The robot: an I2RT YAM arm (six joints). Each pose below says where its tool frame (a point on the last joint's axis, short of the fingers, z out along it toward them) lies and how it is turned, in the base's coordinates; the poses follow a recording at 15 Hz.
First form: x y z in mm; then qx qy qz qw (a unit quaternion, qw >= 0).
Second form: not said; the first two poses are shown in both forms.
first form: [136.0 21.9 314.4 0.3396 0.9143 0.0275 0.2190]
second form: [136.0 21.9 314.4 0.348 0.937 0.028 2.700]
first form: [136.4 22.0 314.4 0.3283 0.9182 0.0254 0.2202]
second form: [136.4 22.0 314.4 0.337 0.941 0.026 2.698]
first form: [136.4 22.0 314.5 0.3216 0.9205 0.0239 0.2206]
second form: [136.4 22.0 314.5 0.330 0.944 0.025 2.697]
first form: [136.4 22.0 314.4 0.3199 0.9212 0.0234 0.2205]
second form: [136.4 22.0 314.4 0.328 0.944 0.024 2.697]
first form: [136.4 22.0 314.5 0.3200 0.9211 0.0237 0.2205]
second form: [136.4 22.0 314.5 0.328 0.944 0.024 2.697]
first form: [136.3 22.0 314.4 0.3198 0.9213 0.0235 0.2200]
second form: [136.3 22.0 314.4 0.328 0.944 0.024 2.698]
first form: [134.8 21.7 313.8 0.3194 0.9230 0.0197 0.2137]
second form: [134.8 21.7 313.8 0.327 0.945 0.020 2.711]
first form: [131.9 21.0 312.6 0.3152 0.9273 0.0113 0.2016]
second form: [131.9 21.0 312.6 0.322 0.947 0.012 2.736]
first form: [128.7 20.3 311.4 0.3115 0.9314 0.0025 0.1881]
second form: [128.7 20.3 311.4 0.317 0.948 0.003 2.763]
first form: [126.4 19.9 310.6 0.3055 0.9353 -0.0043 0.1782]
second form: [126.4 19.9 310.6 0.310 0.951 -0.004 2.783]
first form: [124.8 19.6 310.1 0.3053 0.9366 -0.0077 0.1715]
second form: [124.8 19.6 310.1 0.310 0.951 -0.008 2.797]
